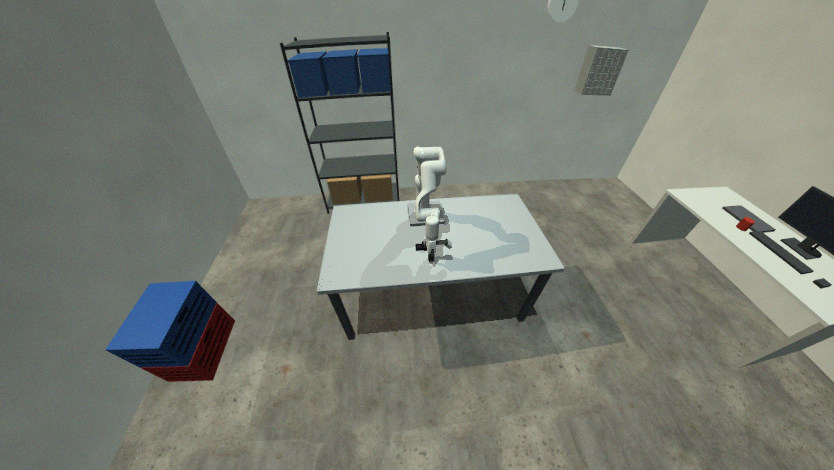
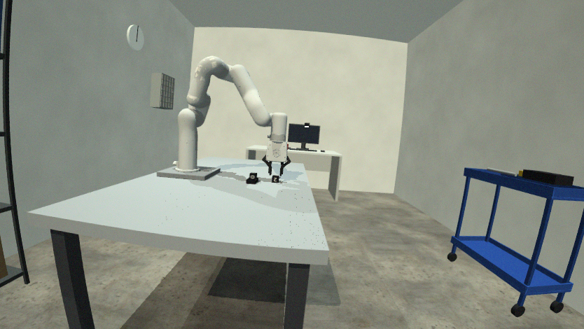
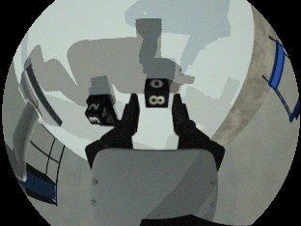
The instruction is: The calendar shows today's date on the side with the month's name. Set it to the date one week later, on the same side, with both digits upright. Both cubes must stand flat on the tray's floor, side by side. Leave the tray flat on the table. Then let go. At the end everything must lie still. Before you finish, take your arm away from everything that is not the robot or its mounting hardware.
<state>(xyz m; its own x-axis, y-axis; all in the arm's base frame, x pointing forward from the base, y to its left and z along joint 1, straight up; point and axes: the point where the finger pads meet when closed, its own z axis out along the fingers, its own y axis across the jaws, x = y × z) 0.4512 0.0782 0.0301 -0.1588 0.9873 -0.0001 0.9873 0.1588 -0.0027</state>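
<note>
The cube is 40 mm below my hand.
</note>
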